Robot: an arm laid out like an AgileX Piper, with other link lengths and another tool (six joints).
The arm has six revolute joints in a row. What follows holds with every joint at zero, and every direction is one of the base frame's.
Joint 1 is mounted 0.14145 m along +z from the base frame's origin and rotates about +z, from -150.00 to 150.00 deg.
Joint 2 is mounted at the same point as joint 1 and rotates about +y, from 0.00 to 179.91 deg.
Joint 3 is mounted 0.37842 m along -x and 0.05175 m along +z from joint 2 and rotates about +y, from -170.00 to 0.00 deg.
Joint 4 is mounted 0.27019 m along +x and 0.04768 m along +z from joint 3 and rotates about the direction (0.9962, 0, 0.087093), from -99.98 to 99.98 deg.
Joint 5 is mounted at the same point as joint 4 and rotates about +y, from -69.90 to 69.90 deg.
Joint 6 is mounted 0.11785 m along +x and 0.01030 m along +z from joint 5 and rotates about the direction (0.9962, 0, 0.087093), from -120.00 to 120.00 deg.
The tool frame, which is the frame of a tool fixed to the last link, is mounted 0.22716 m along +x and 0.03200 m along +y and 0.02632 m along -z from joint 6; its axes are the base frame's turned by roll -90.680, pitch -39.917 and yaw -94.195 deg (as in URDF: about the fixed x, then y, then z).
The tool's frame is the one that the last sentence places.
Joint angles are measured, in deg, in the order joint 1, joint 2, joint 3, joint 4, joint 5, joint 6. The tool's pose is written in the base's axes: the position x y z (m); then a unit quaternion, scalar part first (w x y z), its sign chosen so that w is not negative. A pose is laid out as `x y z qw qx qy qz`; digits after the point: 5 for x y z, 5 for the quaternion.
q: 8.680 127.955 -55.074 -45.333 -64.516 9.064
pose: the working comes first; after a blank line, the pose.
Where each joint sits with the arm in this pose, in the base's axes (m; each line is computed from the numbers above, not from the rounded line before):
joint 1: 0.0000 0.0000 0.1414
joint 2: 0.0000 0.0000 0.1414
joint 3: 0.2704 0.0413 0.4080
joint 4: 0.3941 0.0602 0.1638
joint 5: 0.3941 0.0602 0.1638
joint 6: 0.4703 0.1486 0.1449
the tool: 0.5895 0.3274 0.0604

0.58949 0.32742 0.06037 0.41946 -0.78832 -0.01176 -0.44996
